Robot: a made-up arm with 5 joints.
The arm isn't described. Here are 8 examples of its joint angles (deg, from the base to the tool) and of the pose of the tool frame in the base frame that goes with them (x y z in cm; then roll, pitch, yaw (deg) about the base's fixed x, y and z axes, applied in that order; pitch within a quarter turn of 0, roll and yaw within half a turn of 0).
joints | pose
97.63 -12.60 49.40 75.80 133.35 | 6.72 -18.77 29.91 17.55 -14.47 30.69
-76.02 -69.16 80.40 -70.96 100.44 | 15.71 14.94 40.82 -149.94 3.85 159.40
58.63 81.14 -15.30 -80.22 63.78 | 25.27 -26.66 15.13 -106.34 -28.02 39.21
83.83 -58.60 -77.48 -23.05 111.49 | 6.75 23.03 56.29 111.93 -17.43 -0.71
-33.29 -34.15 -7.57 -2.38 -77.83 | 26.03 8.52 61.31 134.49 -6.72 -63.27
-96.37 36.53 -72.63 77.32 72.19 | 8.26 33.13 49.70 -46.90 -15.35 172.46
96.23 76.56 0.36 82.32 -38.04 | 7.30 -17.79 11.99 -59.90 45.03 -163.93
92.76 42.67 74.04 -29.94 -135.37 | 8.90 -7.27 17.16 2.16 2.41 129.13
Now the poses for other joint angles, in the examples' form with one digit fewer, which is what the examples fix.
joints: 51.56 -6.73 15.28 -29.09 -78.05
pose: 28.1 -24.3 44.7 110.8 -8.6 -144.8
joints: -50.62 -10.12 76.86 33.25 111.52
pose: 19.9 9.2 23.1 9.5 -3.2 159.1
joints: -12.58 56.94 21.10 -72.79 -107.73
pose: 36.3 4.3 17.4 84.4 20.4 -79.4
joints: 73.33 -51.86 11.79 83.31 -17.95
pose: 13.5 -14.4 52.6 20.6 -42.9 -102.3
